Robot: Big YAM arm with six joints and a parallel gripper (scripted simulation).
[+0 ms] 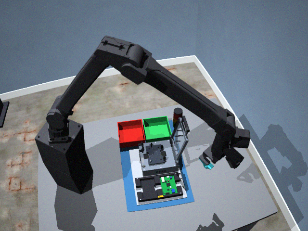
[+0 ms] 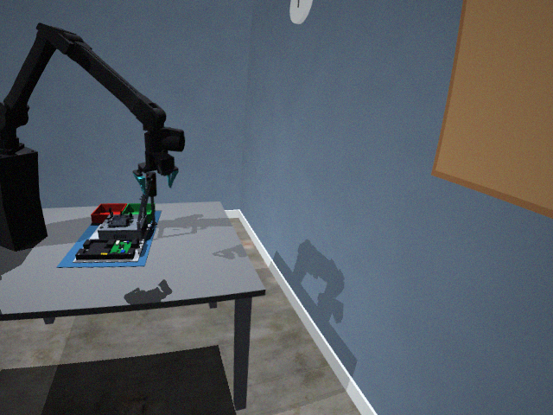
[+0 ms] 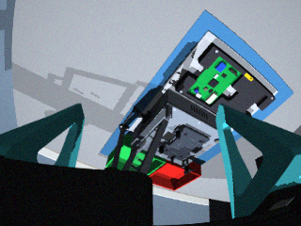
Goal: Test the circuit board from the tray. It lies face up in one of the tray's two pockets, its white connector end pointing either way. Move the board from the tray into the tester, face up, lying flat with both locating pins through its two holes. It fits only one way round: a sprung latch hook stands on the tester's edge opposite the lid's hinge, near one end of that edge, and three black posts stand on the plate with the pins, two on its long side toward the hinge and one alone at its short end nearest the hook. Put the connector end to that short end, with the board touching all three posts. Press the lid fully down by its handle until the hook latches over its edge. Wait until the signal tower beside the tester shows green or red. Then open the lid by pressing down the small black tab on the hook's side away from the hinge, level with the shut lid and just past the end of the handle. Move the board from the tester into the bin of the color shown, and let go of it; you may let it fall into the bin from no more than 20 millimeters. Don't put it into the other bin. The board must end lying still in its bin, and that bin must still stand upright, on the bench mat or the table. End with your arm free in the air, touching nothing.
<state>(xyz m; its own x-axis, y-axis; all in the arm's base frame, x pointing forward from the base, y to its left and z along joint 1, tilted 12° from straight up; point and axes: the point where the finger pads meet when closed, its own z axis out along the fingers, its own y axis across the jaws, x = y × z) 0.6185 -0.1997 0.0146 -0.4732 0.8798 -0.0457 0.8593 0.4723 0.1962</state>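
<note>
The green circuit board lies 17 cm behind my hand, 7 cm to the left of it and 26 cm below it. Round my hand: black latch hook: 26 cm behind, 31 cm to the left, 19 cm below; then clear lid: 7 cm behind, 24 cm to the left, 10 cm below; then green bin: 14 cm behind, 44 cm to the left, 27 cm below.
</note>
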